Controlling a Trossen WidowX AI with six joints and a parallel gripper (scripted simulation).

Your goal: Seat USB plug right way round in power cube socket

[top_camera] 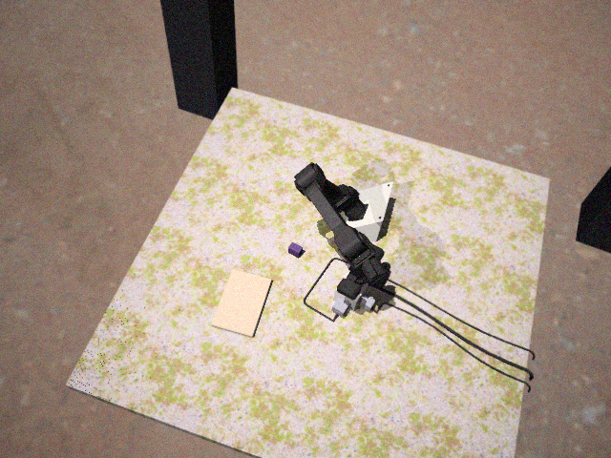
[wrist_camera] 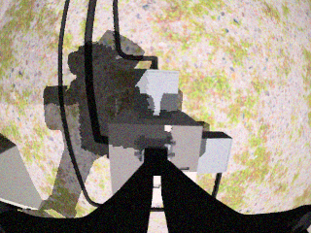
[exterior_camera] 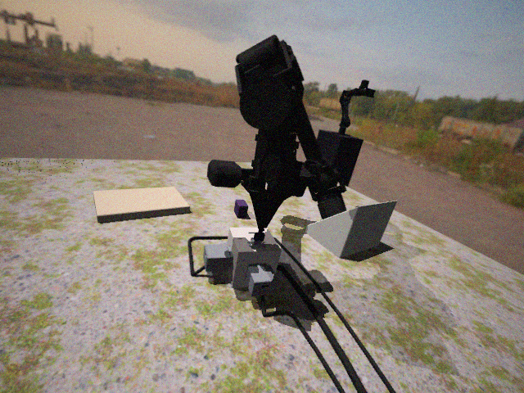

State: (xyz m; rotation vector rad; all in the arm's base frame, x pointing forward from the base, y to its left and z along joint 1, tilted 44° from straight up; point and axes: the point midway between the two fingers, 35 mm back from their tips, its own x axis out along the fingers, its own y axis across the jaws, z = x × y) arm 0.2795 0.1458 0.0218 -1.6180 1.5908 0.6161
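My gripper tip is 2 cm above the small dark USB plug. Also, from my gripper tip: small purple block 24 cm to the right, 9 cm below, 9 cm behind; then tan flat board 33 cm to the right, 15 cm ahead, 10 cm below.
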